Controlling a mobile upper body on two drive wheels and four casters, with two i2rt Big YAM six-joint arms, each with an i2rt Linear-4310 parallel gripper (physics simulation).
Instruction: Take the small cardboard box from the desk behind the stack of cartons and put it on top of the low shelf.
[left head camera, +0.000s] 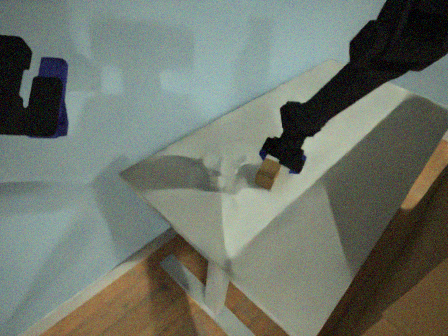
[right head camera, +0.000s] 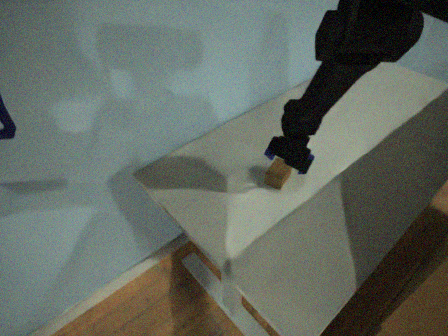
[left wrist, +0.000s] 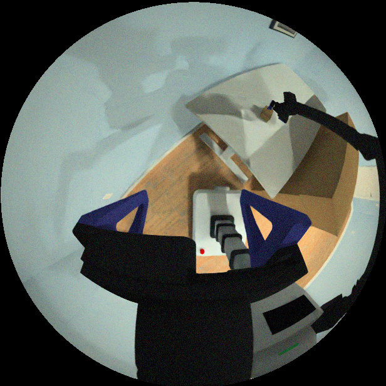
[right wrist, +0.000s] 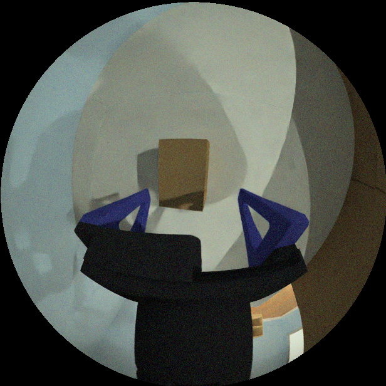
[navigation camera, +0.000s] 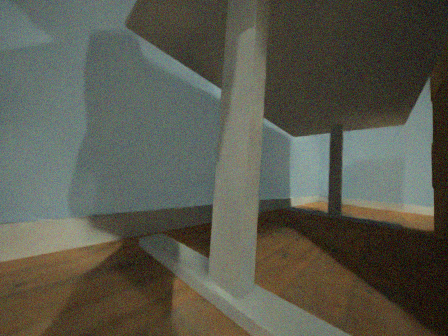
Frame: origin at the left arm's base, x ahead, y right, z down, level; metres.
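Seen in the pictures: left gripper, fingertip midpoint: (left head camera: 15, 127); right gripper, fingertip midpoint: (left head camera: 276, 165) (right head camera: 285, 165).
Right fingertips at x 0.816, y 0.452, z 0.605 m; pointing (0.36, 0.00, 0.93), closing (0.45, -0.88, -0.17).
Offsets run from my right fingertips to a thing's top centre. "*": to the spot under its first point. Level surfaces: height alone.
The small cardboard box {dx +0.021, dy -0.015, dz +0.034 m} (left head camera: 267, 175) (right head camera: 278, 175) (left wrist: 266, 114) (right wrist: 182, 172) stands on the pale desk {dz +0.084 m} (left head camera: 280, 250) (right head camera: 285, 250) (left wrist: 270, 160) (right wrist: 255, 60). My right gripper (left head camera: 280, 164) (right head camera: 288, 162) (right wrist: 193, 193) is open and empty, close by the box. In the right wrist view the box lies beyond the fingertips, nearer the picture's left finger. My left gripper (left wrist: 193, 194) is open and empty, away from the desk. The stack of cartons {* dx -0.506, dy +0.166, dz -0.133 m} (left head camera: 425, 300) (right head camera: 415, 295) (left wrist: 345, 160) (right wrist: 345, 240) is beside the desk. I cannot make out the low shelf for certain.
A blue wall (left head camera: 125, 125) (right head camera: 125, 135) (left wrist: 100, 100) runs along the desk's far side. A desk leg {* dx -0.175, dy -0.173, dz +0.564 m} (navigation camera: 235, 175) and its foot bar (navigation camera: 185, 262) stand on the wooden floor {dz +0.804 m} (navigation camera: 100, 295). My white base (left wrist: 207, 205) is below my left gripper. A small tan wooden object (right wrist: 257, 325) shows at the bottom of the right wrist view.
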